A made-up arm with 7 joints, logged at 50 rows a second.
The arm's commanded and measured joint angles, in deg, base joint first. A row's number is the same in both.
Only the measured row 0 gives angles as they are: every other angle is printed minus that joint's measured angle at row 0.
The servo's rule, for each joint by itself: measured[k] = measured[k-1] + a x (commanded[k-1-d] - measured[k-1]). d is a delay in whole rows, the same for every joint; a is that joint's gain. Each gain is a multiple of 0.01, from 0.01 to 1. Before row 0 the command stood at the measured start. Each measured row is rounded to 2 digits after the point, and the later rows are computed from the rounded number. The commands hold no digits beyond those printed.
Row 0, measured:
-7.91 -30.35 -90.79 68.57 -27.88 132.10 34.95
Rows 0 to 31, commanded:
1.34 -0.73 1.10 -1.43 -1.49 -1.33 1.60
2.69 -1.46 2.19 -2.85 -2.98 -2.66 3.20
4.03 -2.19 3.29 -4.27 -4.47 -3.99 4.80
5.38 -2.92 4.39 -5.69 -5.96 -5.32 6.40
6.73 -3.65 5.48 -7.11 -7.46 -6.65 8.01
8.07 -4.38 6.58 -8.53 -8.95 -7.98 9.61
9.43 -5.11 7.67 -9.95 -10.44 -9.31 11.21
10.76 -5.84 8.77 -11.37 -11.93 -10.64 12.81
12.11 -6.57 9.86 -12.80 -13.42 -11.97 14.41
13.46 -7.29 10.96 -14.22 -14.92 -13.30 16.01
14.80 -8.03 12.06 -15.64 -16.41 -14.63 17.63
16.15 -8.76 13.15 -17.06 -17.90 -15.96 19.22
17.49 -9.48 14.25 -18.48 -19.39 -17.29 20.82
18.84 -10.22 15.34 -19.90 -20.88 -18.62 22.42
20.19 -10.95 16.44 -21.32 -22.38 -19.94 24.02
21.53 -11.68 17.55 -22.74 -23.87 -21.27 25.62
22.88 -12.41 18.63 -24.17 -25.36 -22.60 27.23
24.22 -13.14 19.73 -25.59 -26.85 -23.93 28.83
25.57 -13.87 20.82 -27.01 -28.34 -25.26 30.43
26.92 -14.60 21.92 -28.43 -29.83 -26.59 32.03
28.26 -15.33 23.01 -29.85 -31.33 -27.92 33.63
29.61 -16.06 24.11 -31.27 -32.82 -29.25 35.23
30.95 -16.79 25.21 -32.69 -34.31 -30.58 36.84
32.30 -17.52 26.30 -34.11 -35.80 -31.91 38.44
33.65 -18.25 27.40 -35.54 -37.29 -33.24 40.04
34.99 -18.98 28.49 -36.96 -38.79 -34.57 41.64
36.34 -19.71 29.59 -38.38 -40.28 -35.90 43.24
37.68 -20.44 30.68 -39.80 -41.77 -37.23 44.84
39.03 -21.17 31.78 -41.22 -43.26 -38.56 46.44
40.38 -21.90 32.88 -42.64 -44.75 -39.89 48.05
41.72 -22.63 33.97 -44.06 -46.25 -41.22 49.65
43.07 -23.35 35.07 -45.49 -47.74 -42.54 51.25
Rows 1 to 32, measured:
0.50 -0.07 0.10 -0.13 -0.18 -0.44 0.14
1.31 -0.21 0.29 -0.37 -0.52 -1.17 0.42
2.32 -0.41 0.56 -0.72 -0.99 -2.10 0.81
3.45 -0.66 0.90 -1.17 -1.59 -3.16 1.31
4.66 -0.96 1.31 -1.70 -2.29 -4.31 1.91
5.92 -1.30 1.78 -2.31 -3.09 -5.52 2.60
7.22 -1.68 2.31 -3.00 -3.97 -6.77 3.37
8.53 -2.10 2.89 -3.75 -4.93 -8.05 4.22
9.85 -2.55 3.52 -4.56 -5.95 -9.34 5.14
11.19 -3.02 4.19 -5.43 -7.03 -10.65 6.12
12.53 -3.52 4.90 -6.35 -8.16 -11.96 7.16
13.87 -4.04 5.64 -7.31 -9.33 -13.28 8.25
15.21 -4.58 6.41 -8.32 -10.54 -14.60 9.38
16.55 -5.14 7.21 -9.36 -11.78 -15.93 10.55
17.90 -5.72 8.04 -10.44 -13.05 -17.25 11.76
19.24 -6.32 8.90 -11.55 -14.35 -18.58 13.01
20.59 -6.93 9.78 -12.69 -15.67 -19.91 14.29
21.93 -7.55 10.68 -13.85 -17.01 -21.24 15.60
23.28 -8.18 11.59 -15.03 -18.37 -22.57 16.93
24.63 -8.82 12.52 -16.24 -19.75 -23.90 18.29
25.97 -9.47 13.46 -17.46 -21.14 -25.23 19.67
27.32 -10.13 14.42 -18.70 -22.54 -26.56 21.07
28.66 -10.80 15.39 -19.96 -23.95 -27.89 22.49
30.01 -11.47 16.37 -21.23 -25.37 -29.22 23.93
31.36 -12.15 17.36 -22.52 -26.80 -30.55 25.38
32.70 -12.83 18.36 -23.82 -28.24 -31.88 26.84
34.05 -13.52 19.37 -25.13 -29.68 -33.21 28.32
35.39 -14.21 20.39 -26.45 -31.13 -34.54 29.81
36.74 -14.91 21.42 -27.78 -32.59 -35.87 31.31
38.09 -15.61 22.45 -29.12 -34.05 -37.20 32.82
39.43 -16.31 23.49 -30.46 -35.51 -38.53 34.33
40.78 -17.01 24.53 -31.81 -36.98 -39.85 35.85
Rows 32 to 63, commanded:
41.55 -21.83 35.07 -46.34 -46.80 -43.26 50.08
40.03 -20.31 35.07 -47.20 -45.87 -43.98 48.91
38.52 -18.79 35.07 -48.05 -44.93 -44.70 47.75
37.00 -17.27 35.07 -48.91 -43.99 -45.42 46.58
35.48 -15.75 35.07 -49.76 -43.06 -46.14 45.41
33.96 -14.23 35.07 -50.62 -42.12 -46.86 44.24
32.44 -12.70 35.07 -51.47 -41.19 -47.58 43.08
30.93 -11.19 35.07 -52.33 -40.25 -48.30 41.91
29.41 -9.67 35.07 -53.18 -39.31 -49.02 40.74
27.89 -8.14 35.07 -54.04 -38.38 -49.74 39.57
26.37 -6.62 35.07 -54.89 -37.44 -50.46 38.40
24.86 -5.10 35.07 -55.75 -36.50 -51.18 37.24
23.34 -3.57 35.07 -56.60 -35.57 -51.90 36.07
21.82 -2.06 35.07 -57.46 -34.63 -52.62 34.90
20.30 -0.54 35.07 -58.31 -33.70 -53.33 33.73
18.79 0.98 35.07 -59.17 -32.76 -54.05 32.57
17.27 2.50 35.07 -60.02 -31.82 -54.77 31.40
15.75 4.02 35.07 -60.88 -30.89 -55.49 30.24
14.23 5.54 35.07 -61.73 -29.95 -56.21 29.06
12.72 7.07 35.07 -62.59 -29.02 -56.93 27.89
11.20 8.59 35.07 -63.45 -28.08 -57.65 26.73
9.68 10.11 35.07 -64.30 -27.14 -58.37 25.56
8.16 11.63 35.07 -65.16 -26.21 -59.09 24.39
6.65 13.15 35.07 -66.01 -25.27 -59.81 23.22
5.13 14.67 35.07 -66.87 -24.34 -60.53 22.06
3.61 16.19 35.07 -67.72 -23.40 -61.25 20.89
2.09 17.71 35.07 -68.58 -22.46 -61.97 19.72
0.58 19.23 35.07 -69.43 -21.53 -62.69 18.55
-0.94 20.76 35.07 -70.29 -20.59 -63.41 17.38
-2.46 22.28 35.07 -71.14 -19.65 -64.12 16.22
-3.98 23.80 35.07 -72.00 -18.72 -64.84 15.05
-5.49 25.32 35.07 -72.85 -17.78 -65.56 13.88
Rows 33 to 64, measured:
41.06 -17.49 25.48 -33.12 -38.16 -40.98 37.13
40.68 -17.77 26.34 -34.39 -39.09 -41.97 38.19
39.88 -17.87 27.13 -35.62 -39.79 -42.87 39.05
38.81 -17.81 27.84 -36.82 -40.29 -43.71 39.73
37.58 -17.60 28.49 -37.98 -40.62 -44.51 40.24
36.24 -17.26 29.08 -39.12 -40.80 -45.29 40.60
34.83 -16.80 29.62 -40.23 -40.85 -46.05 40.82
33.39 -16.24 30.11 -41.32 -40.78 -46.79 40.92
31.92 -15.58 30.56 -42.39 -40.60 -47.53 40.90
30.43 -14.84 30.97 -43.44 -40.33 -48.26 40.78
28.93 -14.02 31.34 -44.47 -39.98 -48.99 40.57
27.42 -13.13 31.68 -45.49 -39.56 -49.71 40.27
25.91 -12.17 31.99 -46.49 -39.08 -50.43 39.89
24.40 -11.16 32.27 -47.48 -38.55 -51.15 39.44
22.88 -10.10 32.52 -48.45 -37.97 -51.87 38.93
21.37 -8.99 32.75 -49.41 -37.34 -52.59 38.36
19.85 -7.84 32.96 -50.36 -36.68 -53.31 37.73
18.33 -6.65 33.15 -51.31 -35.99 -54.03 37.06
16.81 -5.43 33.32 -52.25 -35.27 -54.75 36.34
15.30 -4.18 33.48 -53.18 -34.52 -55.47 35.58
13.78 -2.90 33.62 -54.10 -33.75 -56.19 34.78
12.26 -1.60 33.75 -55.02 -32.96 -56.91 33.95
10.74 -0.28 33.87 -55.93 -32.15 -57.63 33.09
9.23 1.06 33.98 -56.84 -31.32 -58.35 32.20
7.71 2.42 34.08 -57.74 -30.48 -59.07 31.29
6.19 3.80 34.17 -58.64 -29.63 -59.79 30.35
4.67 5.19 34.25 -59.53 -28.77 -60.51 29.39
3.16 6.59 34.32 -60.42 -27.90 -61.23 28.41
1.64 8.01 34.39 -61.31 -27.02 -61.95 27.42
0.12 9.44 34.45 -62.19 -26.14 -62.67 26.41
-1.40 10.88 34.51 -63.07 -25.25 -63.39 25.39
-2.91 12.32 34.56 -63.95 -24.35 -64.11 24.35

